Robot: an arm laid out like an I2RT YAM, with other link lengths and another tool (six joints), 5 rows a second.
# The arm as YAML. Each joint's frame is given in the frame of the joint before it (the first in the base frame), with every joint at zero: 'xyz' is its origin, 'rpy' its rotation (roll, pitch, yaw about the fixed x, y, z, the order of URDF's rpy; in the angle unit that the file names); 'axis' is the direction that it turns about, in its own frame. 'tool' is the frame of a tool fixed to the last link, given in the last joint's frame.
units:
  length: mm
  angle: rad
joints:
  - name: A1
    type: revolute
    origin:
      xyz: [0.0, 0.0, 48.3]
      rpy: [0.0, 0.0, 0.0]
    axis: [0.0, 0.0, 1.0]
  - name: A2
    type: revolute
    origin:
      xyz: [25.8, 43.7, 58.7]
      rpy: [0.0, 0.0, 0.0]
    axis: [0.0, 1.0, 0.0]
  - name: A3
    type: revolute
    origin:
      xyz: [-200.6, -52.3, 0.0]
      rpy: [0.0, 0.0, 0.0]
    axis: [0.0, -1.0, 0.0]
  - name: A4
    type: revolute
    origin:
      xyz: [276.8, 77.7, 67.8]
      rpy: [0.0, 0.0, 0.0]
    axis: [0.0, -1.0, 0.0]
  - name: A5
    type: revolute
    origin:
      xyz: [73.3, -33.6, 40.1]
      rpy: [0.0, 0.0, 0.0]
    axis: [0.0, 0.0, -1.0]
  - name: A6
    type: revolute
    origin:
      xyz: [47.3, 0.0, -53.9]
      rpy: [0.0, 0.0, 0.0]
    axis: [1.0, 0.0, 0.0]
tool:
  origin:
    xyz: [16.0, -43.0, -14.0]
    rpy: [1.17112, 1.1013, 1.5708]
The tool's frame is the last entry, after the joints.
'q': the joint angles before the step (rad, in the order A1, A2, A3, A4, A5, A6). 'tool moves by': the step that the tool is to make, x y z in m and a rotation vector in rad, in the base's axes. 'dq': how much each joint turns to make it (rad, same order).
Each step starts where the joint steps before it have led.
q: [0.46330 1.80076 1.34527 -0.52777 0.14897 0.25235]
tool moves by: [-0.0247 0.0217 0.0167 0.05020 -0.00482 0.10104]
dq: [0.07272 -0.09965 -0.05028 -0.02112 -0.05045 0.00026]
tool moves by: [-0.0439 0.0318 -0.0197 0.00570 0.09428 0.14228]
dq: [0.12794 -0.03441 -0.08787 -0.02246 -0.05637 0.01957]
